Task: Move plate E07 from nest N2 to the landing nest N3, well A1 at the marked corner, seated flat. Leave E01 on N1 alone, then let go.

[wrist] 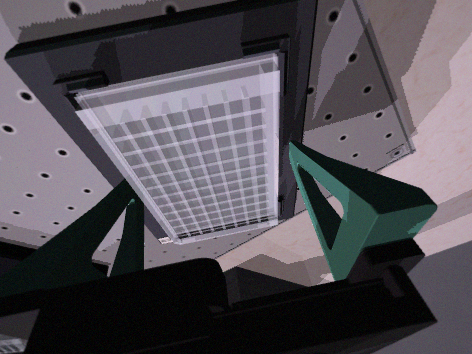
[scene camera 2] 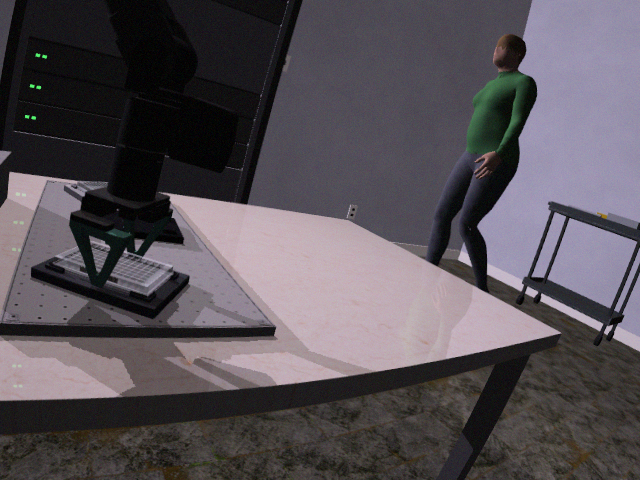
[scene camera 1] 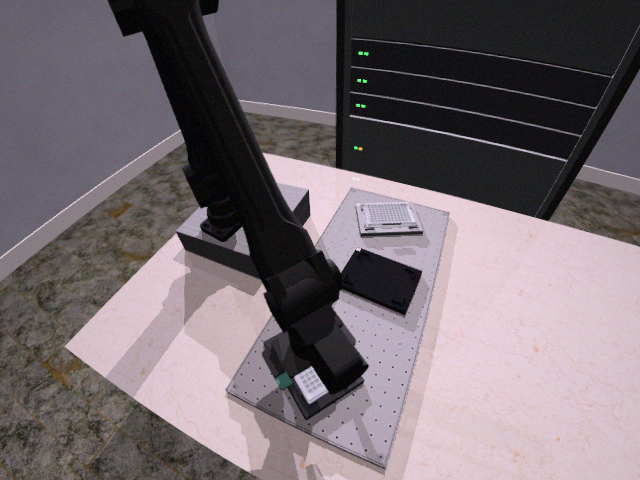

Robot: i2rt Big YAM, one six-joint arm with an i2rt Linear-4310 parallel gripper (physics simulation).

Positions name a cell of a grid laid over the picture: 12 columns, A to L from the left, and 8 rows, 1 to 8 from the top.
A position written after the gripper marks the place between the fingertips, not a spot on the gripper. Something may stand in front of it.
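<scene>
The gripper (scene camera 2: C5) appears in the wrist view (wrist: F4) and in scene camera 1 (scene camera 1: F7) too, and it shares the scene with a black nest (scene camera 1: H5), which scene camera 2 (scene camera 2: D4) also shows.
</scene>
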